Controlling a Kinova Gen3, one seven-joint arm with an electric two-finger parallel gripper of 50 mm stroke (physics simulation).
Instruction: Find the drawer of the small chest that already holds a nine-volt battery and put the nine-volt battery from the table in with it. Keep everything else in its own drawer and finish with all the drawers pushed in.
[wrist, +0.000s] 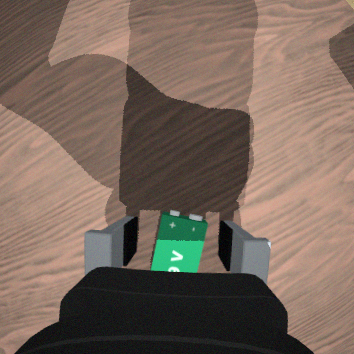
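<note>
A green nine-volt battery (179, 245) lies on the wooden table, between the two open fingers of my gripper (177, 236), with a gap on each side. Its two silver terminals point up the view and it is turned slightly clockwise. Its terminal end is in shadow, and its lower end is hidden behind the black gripper body. My gripper is open and holds nothing. The small chest and its drawers cannot be made out in this view.
The wood-grained table (300, 150) fills the background. Dark shadows of the arm and gripper fall across its middle and upper left, and another shadow lies at the upper right edge. A small part of a yellowish thing (351, 2) shows at the top right corner.
</note>
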